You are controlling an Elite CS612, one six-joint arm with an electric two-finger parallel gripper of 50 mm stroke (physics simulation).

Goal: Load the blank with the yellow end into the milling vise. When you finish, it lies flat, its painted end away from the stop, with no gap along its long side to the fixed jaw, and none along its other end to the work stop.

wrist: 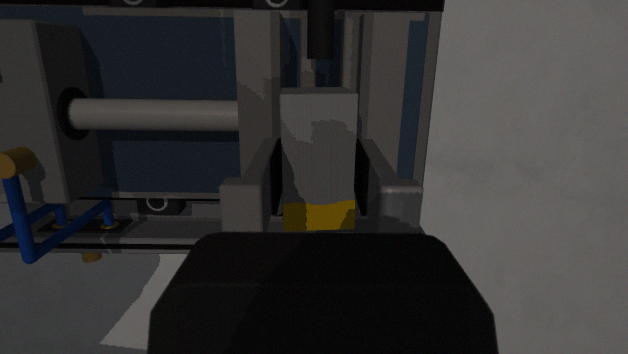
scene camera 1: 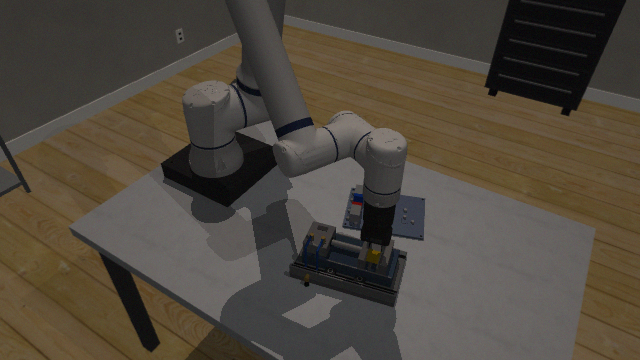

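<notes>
My gripper (scene camera 1: 377,248) (wrist: 318,162) is shut on the grey blank with the yellow end (scene camera 1: 373,256) (wrist: 319,150), its pads on the two long sides. The blank is level over the jaw opening of the milling vise (scene camera 1: 380,274) (wrist: 160,50). Its yellow end is on the near side in the wrist view, its grey end towards the dark rod-shaped work stop (wrist: 320,35), with a visible gap to the rod. The fixed jaw (wrist: 387,85) is to the right, with a gap beside the blank; the moving jaw (wrist: 256,60) is at the left. The blank's underside is hidden.
The vise's cylinder block (scene camera 1: 320,237) (wrist: 25,100), its rod (scene camera 1: 348,245) (wrist: 155,115) and blue hoses (scene camera 1: 318,257) (wrist: 22,220) are left of the jaws. A blue-grey board (scene camera 1: 412,227) with small parts lies behind the gripper on the table (scene camera 1: 500,260).
</notes>
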